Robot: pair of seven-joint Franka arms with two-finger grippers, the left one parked.
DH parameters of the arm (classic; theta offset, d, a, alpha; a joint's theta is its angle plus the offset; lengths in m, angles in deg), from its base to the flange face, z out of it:
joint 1: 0 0.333 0 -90
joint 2: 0 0 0 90
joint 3: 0 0.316 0.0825 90
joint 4: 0 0 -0.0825 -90
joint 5: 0 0.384 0 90
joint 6: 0 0 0.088 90
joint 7: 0 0.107 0 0
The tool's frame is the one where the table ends.
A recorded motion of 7 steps. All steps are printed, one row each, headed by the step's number.
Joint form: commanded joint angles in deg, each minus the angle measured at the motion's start. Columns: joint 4, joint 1, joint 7, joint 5, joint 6, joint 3, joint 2.
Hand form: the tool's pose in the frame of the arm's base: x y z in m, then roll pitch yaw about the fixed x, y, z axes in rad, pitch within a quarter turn. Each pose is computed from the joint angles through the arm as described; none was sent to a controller.
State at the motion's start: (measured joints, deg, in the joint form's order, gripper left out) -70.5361 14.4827 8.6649 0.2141 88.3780 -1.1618 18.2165
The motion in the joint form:
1: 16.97 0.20 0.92 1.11 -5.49 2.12 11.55
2: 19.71 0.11 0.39 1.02 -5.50 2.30 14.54
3: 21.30 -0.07 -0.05 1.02 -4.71 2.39 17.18
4: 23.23 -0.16 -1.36 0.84 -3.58 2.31 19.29
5: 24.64 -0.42 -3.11 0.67 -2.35 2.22 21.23
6: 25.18 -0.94 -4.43 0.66 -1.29 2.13 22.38
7: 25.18 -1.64 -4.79 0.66 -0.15 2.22 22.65
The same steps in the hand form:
1: 0.6623 0.1845 0.5853 -3.1120 0.0127 0.1065
2: 0.6738 0.1875 0.5710 -3.1118 0.0171 0.1162
3: 0.6855 0.1888 0.5525 -3.1106 0.0216 0.1213
4: 0.6956 0.1889 0.5434 -3.1113 0.0040 0.1401
5: 0.7055 0.1868 0.5322 -3.1134 -0.0094 0.1637
6: 0.7130 0.1810 0.5235 -3.1140 -0.0179 0.1759
7: 0.7179 0.1736 0.5218 -3.1120 -0.0332 0.1705

